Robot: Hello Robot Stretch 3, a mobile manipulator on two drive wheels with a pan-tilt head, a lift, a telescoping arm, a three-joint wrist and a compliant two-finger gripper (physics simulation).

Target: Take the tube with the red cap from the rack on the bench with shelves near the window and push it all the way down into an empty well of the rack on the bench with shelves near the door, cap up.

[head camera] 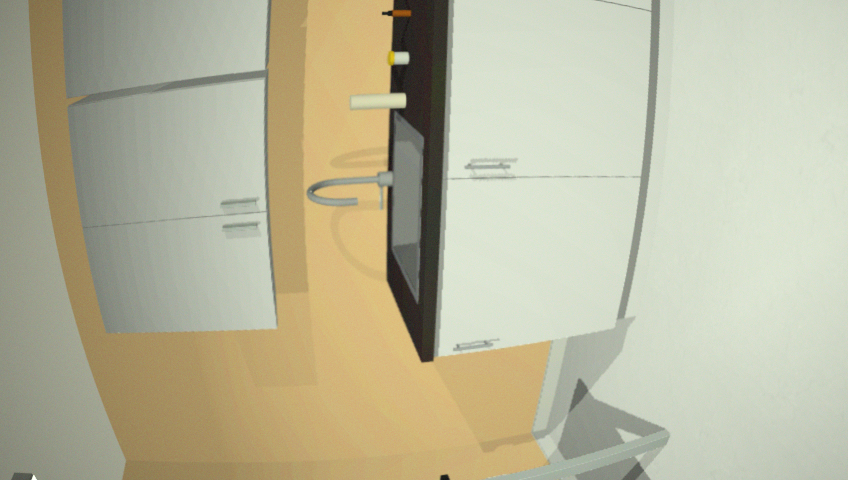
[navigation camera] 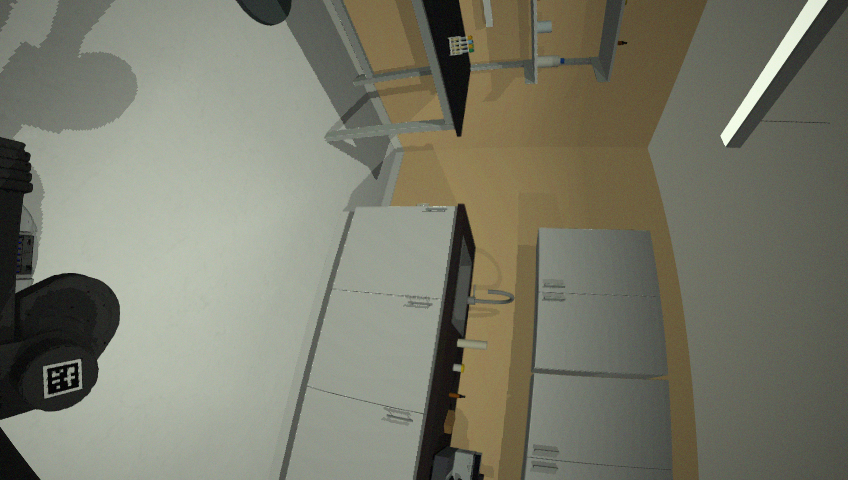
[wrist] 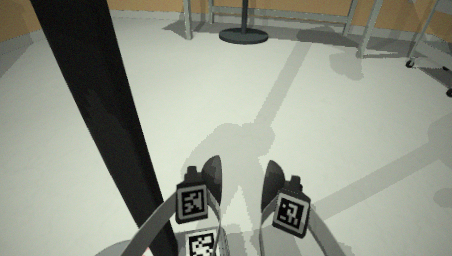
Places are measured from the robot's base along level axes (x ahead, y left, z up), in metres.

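Where they show: gripper, between the fingertips: (wrist: 242, 175).
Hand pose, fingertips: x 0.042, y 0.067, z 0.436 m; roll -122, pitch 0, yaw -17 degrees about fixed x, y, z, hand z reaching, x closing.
Note:
After its pixels a point has its place.
My gripper (wrist: 242, 175) @(x 0.042, y 0.067, z 0.436 m) is open in the wrist view, its two fingertips apart above the pale floor with nothing between them. In the navigation view, a small pale rack (navigation camera: 457, 45) @(x -1.374, y -1.125, z 0.959 m) holds several tubes with yellow, green and blue caps. It stands on the black top (navigation camera: 456, 98) @(x -1.575, y -0.922, z 0.914 m) of a bench with shelves, near the upper middle. I cannot tell from this view whether that bench is by the window or the door. No tube with a red cap shows in these views. The gripper is far from the rack.
White base cabinets (head camera: 535, 107) @(x -1.585, y 0.369, z 0.588 m) (navigation camera: 380, 344) @(x -1.558, y 0.432, z 0.550 m) carry a dark counter with a sink and a tap (head camera: 333, 181) @(x -2.172, y 0.233, z 1.125 m) (navigation camera: 505, 297). Wall cabinets (head camera: 172, 154) @(x -1.915, y 0.345, z 1.711 m) (navigation camera: 598, 303) @(x -1.986, y 0.184, z 1.742 m) hang above. A stool base (navigation camera: 267, 7) (wrist: 243, 35) stands near bench legs. A wheeled cart stands at the wrist view's right.

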